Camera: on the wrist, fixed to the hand. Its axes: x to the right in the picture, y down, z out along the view.
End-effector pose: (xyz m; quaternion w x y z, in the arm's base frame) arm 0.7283 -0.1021 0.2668 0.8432 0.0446 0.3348 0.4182
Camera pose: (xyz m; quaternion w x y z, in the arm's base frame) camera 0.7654 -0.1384 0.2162 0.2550 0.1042 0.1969 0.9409
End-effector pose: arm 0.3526 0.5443 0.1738 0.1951 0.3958 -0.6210 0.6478
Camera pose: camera 0.3859 0.5739 0.2310 0.2184 0.2556 0.7896 -0.5133
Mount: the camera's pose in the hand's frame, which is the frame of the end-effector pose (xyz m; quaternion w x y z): 0.0158 -0.0665 -0.0242 0.6791 -0.1562 0.0791 0.7129
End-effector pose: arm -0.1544 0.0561 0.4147 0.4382 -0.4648 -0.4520 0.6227
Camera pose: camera -0.1254 0.0889 0.4725 0.1832 0.7555 0.0382 -0.6278
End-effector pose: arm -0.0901 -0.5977 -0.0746 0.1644 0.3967 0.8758 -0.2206
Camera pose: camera -0.1538 -0.6145 -0.0444 0.2616 0.8855 0.3594 0.1356
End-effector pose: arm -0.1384 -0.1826 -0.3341 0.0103 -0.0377 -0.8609 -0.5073
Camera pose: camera -0.1597 -0.2350 -0.3795 0.4308 -0.6008 -0.4777 -0.4746
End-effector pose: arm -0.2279 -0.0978 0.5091 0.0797 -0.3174 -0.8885 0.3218
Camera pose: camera -0.2660 -0.1148 0.5684 0.1546 0.8868 0.4210 -0.1115
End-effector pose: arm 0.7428 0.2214 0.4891 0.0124 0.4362 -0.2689 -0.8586
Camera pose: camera 0.7655 0.2633 0.4345 0.7099 0.1705 -0.3585 -0.5817
